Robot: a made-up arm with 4 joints. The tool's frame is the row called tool.
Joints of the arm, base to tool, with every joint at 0 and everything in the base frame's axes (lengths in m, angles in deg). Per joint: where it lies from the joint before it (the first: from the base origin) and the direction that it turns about. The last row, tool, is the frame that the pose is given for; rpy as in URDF.
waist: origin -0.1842 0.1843 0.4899 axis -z
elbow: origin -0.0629 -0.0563 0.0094 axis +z
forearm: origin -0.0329 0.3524 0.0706 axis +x
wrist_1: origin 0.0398 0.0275 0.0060 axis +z
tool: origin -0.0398 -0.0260 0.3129 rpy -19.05 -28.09 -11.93
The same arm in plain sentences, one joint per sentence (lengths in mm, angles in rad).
The arm has four revolute joints in a row. What follows holds with every joint at zero, and every direction is one of the base frame's. The first joint lies 184.2 mm along -x and 184.3 mm along +y and 489.9 mm along +z from the base frame's origin and rotates about -z. The second joint lies 62.9 mm along -x and 56.3 mm along -y and 9.4 mm along +z from the first joint and rotates about +z. The third joint lies 32.9 mm along -x and 352.4 mm along +y and 70.6 mm along +z from the second joint and rotates about +x. The fourth joint lies 39.8 mm along +x and 27.5 mm along +y and 6 mm along +z from the third joint and rotates about +z. The tool frame, which is the frame that the pose is given for, lies 39.8 mm along -x and 26 mm along -y and 312.9 mm along +z from the fourth joint; its axes are the base frame's turned by roll -0.3325, pitch -0.4903 and yaw -0.2082 rad (as in URDF: about the fixed x, then y, then z).
